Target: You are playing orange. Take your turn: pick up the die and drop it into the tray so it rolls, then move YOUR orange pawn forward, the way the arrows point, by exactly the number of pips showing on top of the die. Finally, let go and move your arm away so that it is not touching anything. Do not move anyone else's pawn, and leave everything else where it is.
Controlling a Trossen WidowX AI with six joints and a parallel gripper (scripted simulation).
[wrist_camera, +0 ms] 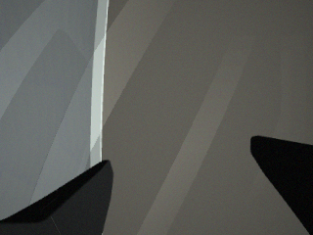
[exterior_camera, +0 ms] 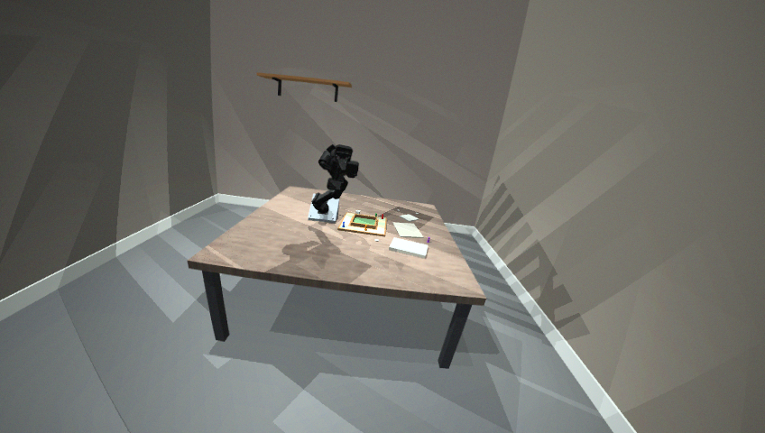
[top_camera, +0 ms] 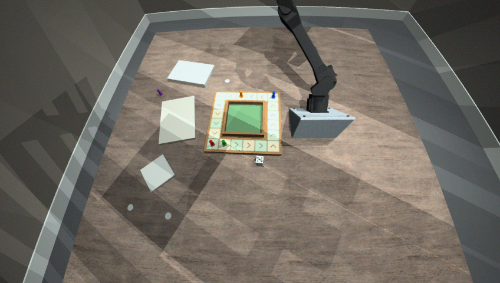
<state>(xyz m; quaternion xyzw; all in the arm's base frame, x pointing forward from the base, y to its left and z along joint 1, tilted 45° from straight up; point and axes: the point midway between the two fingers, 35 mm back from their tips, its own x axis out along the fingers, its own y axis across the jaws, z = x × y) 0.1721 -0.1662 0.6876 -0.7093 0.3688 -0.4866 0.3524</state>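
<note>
Now: the white die 30 mm ahead of my gripper tip, 800 mm to the left of it and 410 mm below it. From my gripper tip the other things lie so: purple pawn (480 mm ahead, 480 mm to the left, 410 mm below); orange pawn (100 mm ahead, 520 mm to the left, 400 mm below); blue pawn (30 mm behind, 520 mm to the left, 400 mm below).
</note>
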